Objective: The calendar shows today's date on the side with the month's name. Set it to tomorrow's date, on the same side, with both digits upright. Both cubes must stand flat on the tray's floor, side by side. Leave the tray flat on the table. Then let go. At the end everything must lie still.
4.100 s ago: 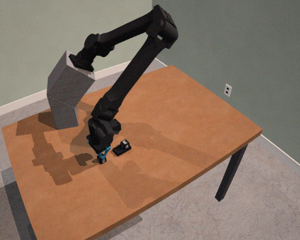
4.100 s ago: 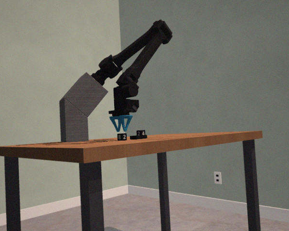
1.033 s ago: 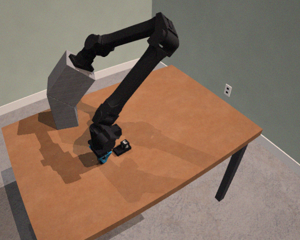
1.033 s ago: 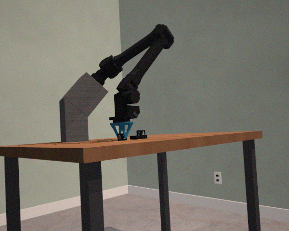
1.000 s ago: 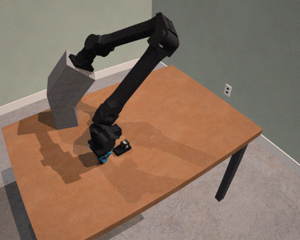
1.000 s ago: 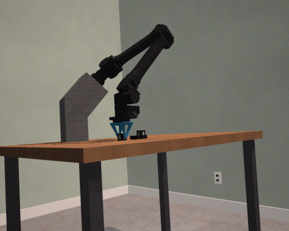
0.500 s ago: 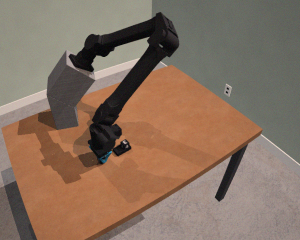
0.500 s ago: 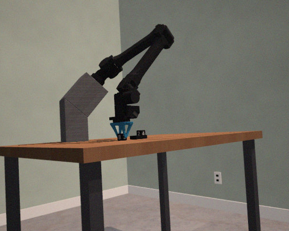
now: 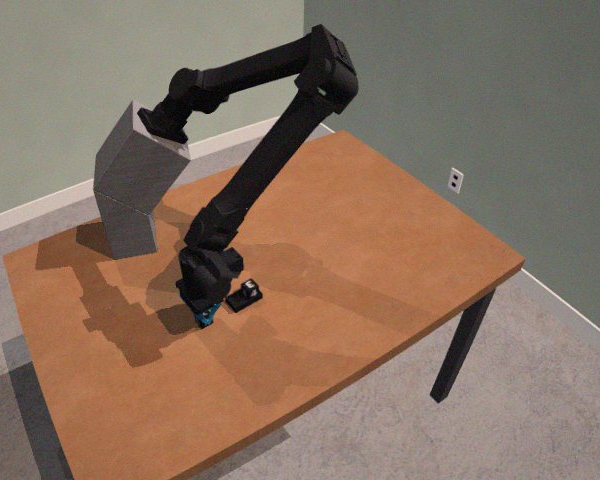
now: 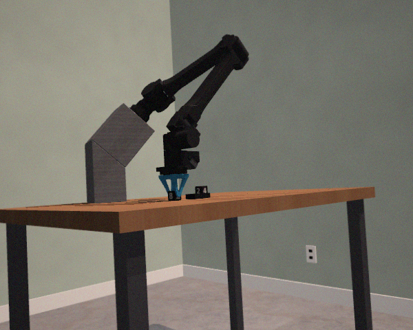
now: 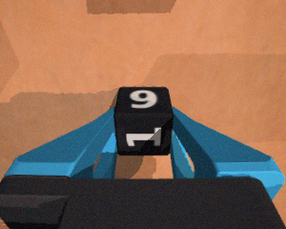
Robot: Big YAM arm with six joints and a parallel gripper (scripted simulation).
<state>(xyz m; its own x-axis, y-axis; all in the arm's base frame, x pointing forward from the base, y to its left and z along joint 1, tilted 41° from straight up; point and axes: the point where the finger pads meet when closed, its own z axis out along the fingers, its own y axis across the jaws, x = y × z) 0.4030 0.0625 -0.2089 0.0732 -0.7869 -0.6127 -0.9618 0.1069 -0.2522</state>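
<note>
Right now my hand is 10 mm past the black tray, 110 mm to the right of it and 10 mm above it.
</note>
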